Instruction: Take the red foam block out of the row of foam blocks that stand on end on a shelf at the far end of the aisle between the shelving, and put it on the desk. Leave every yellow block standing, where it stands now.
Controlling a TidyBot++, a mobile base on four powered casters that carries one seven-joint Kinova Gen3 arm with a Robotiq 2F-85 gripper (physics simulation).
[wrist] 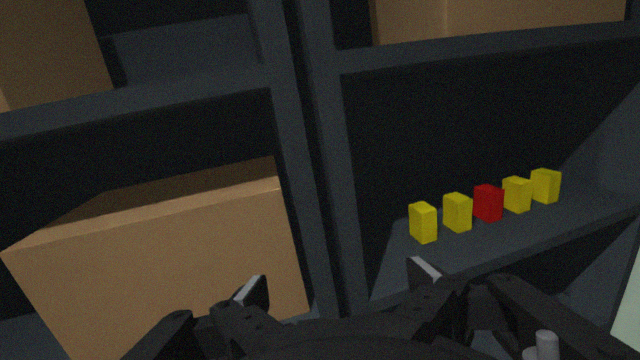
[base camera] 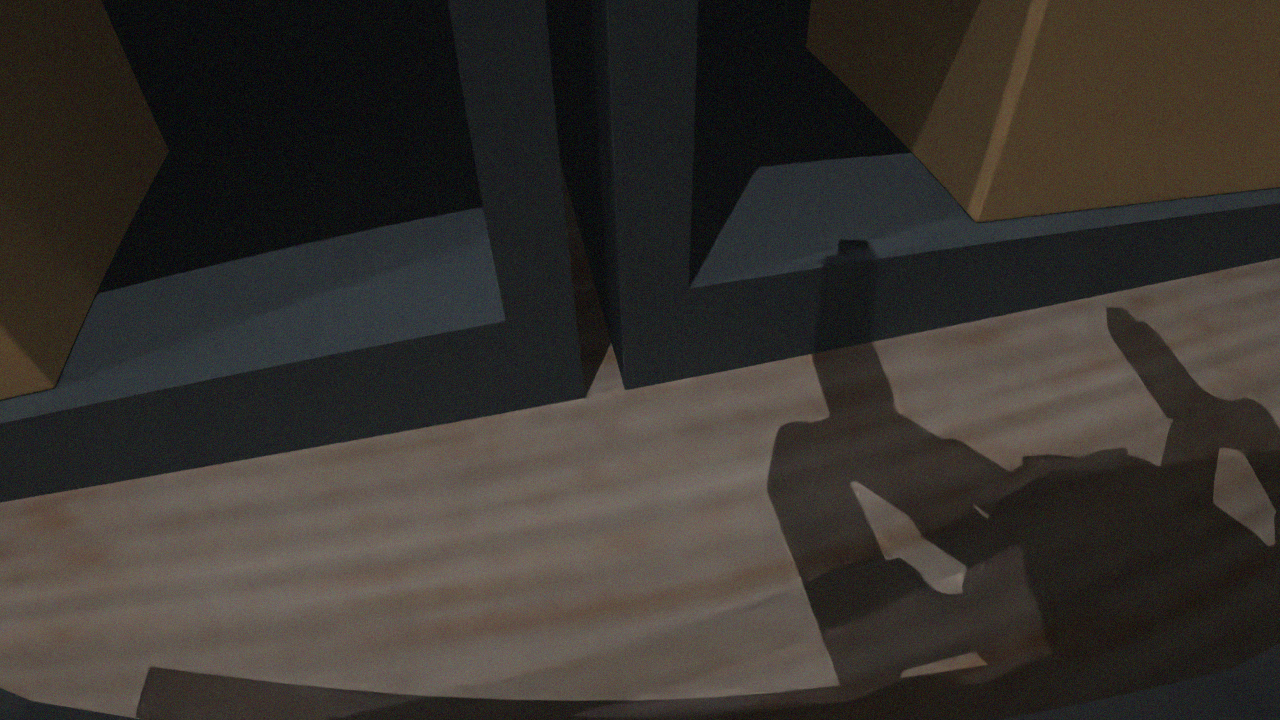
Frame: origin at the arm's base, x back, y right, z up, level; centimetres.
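Where they show: gripper, fingertip midpoint: (wrist: 337,282).
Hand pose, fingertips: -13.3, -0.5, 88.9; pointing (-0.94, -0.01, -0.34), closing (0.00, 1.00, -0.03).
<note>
After its pixels a point has its place, as x, y, z.
In the wrist view, a red foam block (wrist: 488,203) @[-60.7, 41.1, 65.3] stands on end on a shelf (wrist: 465,252) @[-50.1, 29.0, 59.4] at the right, in a row with yellow blocks. Two yellow blocks (wrist: 423,223) @[-55.9, 21.3, 65.5] (wrist: 457,212) @[-58.2, 31.2, 65.6] stand to its left and two yellow blocks (wrist: 517,194) @[-63.0, 51.2, 65.2] (wrist: 545,185) @[-65.6, 61.9, 65.1] to its right. My gripper (wrist: 337,282) @[-13.3, -0.5, 88.9] is open, with nothing between its fingers. It is in front of the shelving, to the left of the row and apart from it. The desk does not show in either view.
A large cardboard box (wrist: 165,255) @[-35.3, -28.5, 79.5] sits in the bay left of the uprights (wrist: 325,150) @[-39.3, 0.1, 91.4]. More boxes (wrist: 530,20) @[-49.7, 40.5, 106.8] (wrist: 45,50) @[-43.9, -42.3, 114.9] are on the upper shelves. In the base camera view, boxes (base camera: 1136,107) @[-48.6, 35.1, -23.3] (base camera: 62,197) @[-45.2, -37.8, -25.4] sit on the bottom shelves, and the gripper's shadow falls on the wooden floor (base camera: 447,555) @[-27.9, -9.7, -39.7].
</note>
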